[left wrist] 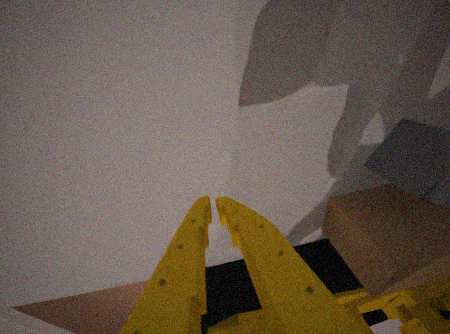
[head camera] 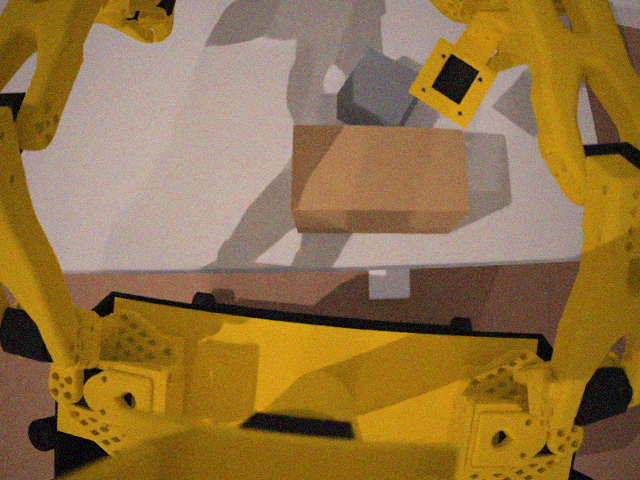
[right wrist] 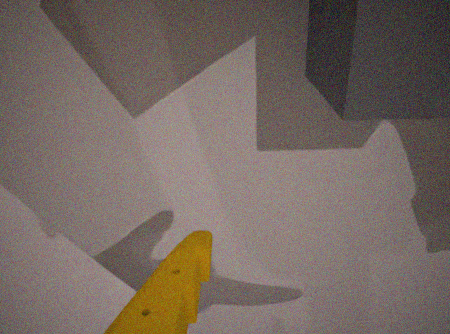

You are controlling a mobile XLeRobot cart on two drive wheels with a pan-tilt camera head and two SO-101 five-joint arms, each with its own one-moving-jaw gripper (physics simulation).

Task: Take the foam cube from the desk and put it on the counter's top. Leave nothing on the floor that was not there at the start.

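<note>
The foam cube, a blue-grey block (head camera: 379,87) (left wrist: 412,155) (right wrist: 400,60), sits on the pale desk (head camera: 129,155) (left wrist: 125,125) (right wrist: 300,200), just behind a brown box. My left gripper (left wrist: 213,201) is shut and empty, with its jaw tips together, over the desk to the left of the box and cube. My right gripper (right wrist: 206,241) is fully open: one notched jaw shows in the right wrist view. It is above the desk, with the cube ahead and to the upper right in that view, apart from the jaw. The counter cannot be made out.
The brown box (head camera: 379,170) (left wrist: 385,230) stands between the cube and the desk's near edge. A small pale block (head camera: 389,284) shows below that edge, against the brown floor (head camera: 289,289). My yellow cart body (head camera: 310,356) is close to the desk.
</note>
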